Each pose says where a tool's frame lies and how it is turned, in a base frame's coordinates. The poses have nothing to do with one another.
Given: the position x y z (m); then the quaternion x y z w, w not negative.
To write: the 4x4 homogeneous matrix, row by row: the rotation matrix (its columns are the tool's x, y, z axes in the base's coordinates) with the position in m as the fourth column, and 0 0 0 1 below. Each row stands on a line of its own. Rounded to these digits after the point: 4 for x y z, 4 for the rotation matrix.
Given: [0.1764 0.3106 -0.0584 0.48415 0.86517 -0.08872 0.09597]
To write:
-0.5128 0.8548 0.0802 0.1764
0.8207 0.5155 -0.2464 0.3106
-0.2520 -0.0606 -0.9658 -0.0584
0 0 0 1

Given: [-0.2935 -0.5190 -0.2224 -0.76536 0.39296 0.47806 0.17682]
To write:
0.2341 -0.7706 -0.5928 -0.2935
-0.4325 -0.6286 0.6464 -0.5190
-0.8707 0.1051 -0.4804 -0.2224
0 0 0 1

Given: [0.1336 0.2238 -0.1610 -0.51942 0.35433 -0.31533 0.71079]
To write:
0.5500 0.0802 0.8313 0.1336
-0.8164 0.2615 0.5149 0.2238
-0.1761 -0.9619 0.2093 -0.1610
0 0 0 1

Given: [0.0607 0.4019 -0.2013 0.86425 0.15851 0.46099 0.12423]
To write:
0.5247 0.1594 0.8362 0.0607
0.3885 -0.9189 -0.0686 0.4019
0.7574 0.3609 -0.5441 -0.2013
0 0 0 1

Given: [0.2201 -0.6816 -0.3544 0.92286 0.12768 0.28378 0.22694]
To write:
0.8063 0.1069 0.5817 0.2201
0.3645 -0.8644 -0.3464 -0.6816
0.4658 0.4913 -0.7359 -0.3544
0 0 0 1

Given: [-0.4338 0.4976 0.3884 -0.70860 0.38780 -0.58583 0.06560]
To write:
0.0128 -0.4727 0.8811 -0.4338
-0.6264 -0.6906 -0.3614 0.4976
0.7794 -0.5473 -0.3050 0.3884
0 0 0 1

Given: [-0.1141 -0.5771 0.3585 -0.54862 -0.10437 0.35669 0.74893]
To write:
0.7238 -0.4198 -0.5477 -0.1141
0.6488 0.1436 0.7473 -0.5771
-0.2350 -0.8962 0.3762 0.3585
0 0 0 1

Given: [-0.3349 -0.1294 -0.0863 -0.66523 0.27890 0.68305 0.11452]
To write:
-0.0887 -0.5275 -0.8449 -0.3349
-0.2146 -0.8182 0.5334 -0.1294
-0.9727 0.2286 -0.0406 -0.0863
0 0 0 1

